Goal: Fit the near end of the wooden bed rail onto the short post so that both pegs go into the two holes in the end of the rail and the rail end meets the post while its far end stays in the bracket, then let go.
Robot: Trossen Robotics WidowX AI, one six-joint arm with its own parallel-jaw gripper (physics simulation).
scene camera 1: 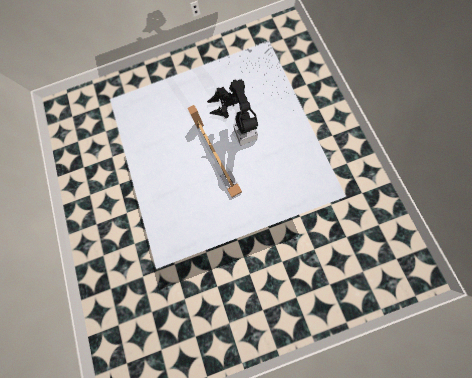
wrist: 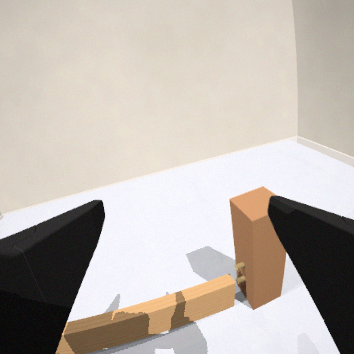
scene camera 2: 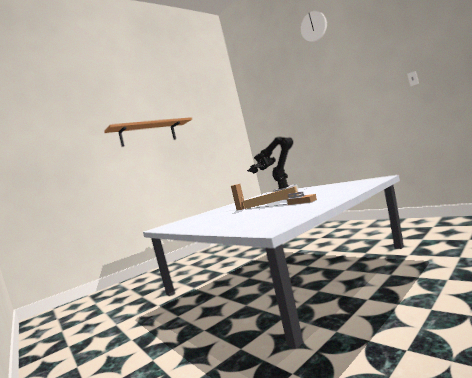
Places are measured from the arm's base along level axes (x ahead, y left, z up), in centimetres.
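Where they show: gripper, fingertip midpoint: [scene camera 1: 208,107] [wrist: 187,206] [scene camera 2: 250,168]; arm's base at its link origin: [scene camera 2: 283,187].
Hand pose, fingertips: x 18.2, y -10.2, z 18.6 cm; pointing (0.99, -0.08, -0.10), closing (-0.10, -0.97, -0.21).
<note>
Each offset is from my fingertips to the centre of the thing. "pt": to the spot under its first point. Level surfaces: height alone.
The short post {pt dz -11.7, dx +9.3, dy -6.1 cm} [scene camera 1: 195,115] [scene camera 2: 237,196] [wrist: 252,250] stands upright on the table. The wooden rail {dz -21.5, dx +6.1, dy +17.6 cm} [scene camera 1: 216,155] [scene camera 2: 270,198] [wrist: 205,299] has its near end beside the foot of the post, with a small gap in the wrist view. Two pegs {pt dz -21.6, dx +10.3, dy -5.9 cm} [wrist: 240,273] show in that gap, sticking out of the post toward the rail end. The rail's far end is at the grey bracket by the brown block {dz -24.8, dx +2.6, dy +41.5 cm} [scene camera 1: 234,191] [scene camera 2: 302,199]; its exact seating is too small to tell. My gripper [scene camera 1: 209,107] [scene camera 2: 250,170] [wrist: 187,206] is open and empty, above the table and apart from rail and post. The holes are hidden.
The white table {dz -26.5 cm} [scene camera 1: 165,220] [scene camera 2: 215,227] carries the arm's base [scene camera 1: 247,137], which stands beside the rail. A wooden shelf [scene camera 2: 150,124] hangs on the wall, away from the table. Shadows of the arm fall across the rail and table top.
</note>
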